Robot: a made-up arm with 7 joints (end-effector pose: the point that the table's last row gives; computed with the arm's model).
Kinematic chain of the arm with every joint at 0, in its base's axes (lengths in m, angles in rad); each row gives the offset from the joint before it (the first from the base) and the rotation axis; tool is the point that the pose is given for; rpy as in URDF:
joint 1: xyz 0 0 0.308 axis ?
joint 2: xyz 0 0 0 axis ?
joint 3: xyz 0 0 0.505 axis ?
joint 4: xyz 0.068 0 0 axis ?
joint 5: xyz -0.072 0 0.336 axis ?
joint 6: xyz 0 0 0 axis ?
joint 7: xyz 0.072 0 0 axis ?
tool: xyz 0 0 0 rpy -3.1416 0 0
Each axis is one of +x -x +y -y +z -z.
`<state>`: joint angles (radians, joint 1 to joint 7).
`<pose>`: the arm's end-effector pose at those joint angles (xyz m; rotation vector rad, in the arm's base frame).
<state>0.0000 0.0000 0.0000 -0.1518 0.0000 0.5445 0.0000</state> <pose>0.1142 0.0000 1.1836 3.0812 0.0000 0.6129</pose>
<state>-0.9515 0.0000 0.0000 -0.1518 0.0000 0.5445 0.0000</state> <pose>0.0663 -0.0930 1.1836 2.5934 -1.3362 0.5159</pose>
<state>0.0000 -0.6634 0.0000 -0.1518 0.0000 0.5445 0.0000</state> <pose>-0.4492 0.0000 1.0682 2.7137 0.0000 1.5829</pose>
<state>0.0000 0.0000 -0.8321 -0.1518 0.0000 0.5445 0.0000</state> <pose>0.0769 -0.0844 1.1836 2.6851 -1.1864 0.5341</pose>
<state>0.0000 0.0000 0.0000 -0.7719 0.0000 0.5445 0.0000</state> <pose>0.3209 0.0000 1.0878 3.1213 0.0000 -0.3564</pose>
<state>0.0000 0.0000 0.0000 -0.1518 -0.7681 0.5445 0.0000</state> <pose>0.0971 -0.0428 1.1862 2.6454 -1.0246 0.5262</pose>
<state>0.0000 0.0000 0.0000 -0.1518 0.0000 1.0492 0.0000</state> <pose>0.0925 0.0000 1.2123 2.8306 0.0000 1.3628</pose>
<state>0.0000 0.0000 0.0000 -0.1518 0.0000 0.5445 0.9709</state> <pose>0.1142 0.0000 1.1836 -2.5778 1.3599 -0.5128</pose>
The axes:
joint 1: +z
joint 2: +y
joint 3: +z
joint 4: -y
joint 5: +z
joint 6: -y
joint 7: -z

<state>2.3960 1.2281 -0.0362 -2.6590 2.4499 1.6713 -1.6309</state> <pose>-0.1880 0.1954 0.0694 -2.0534 -1.4422 1.0884</pose>
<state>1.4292 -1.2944 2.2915 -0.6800 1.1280 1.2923 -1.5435</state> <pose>-0.3159 -0.8442 0.3562 -2.5838 0.8800 -0.6018</pose>
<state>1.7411 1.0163 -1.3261 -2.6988 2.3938 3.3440 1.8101</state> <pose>0.1929 0.2298 0.4189 0.5372 2.1162 -0.9671</pose>
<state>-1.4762 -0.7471 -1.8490 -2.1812 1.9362 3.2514 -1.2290</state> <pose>-0.3638 0.3287 0.4569 -1.4852 -2.0076 0.9375</pose>
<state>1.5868 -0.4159 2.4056 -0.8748 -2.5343 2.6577 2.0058</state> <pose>-0.1916 -0.5611 0.8891 0.5122 -0.5530 0.0854</pose>
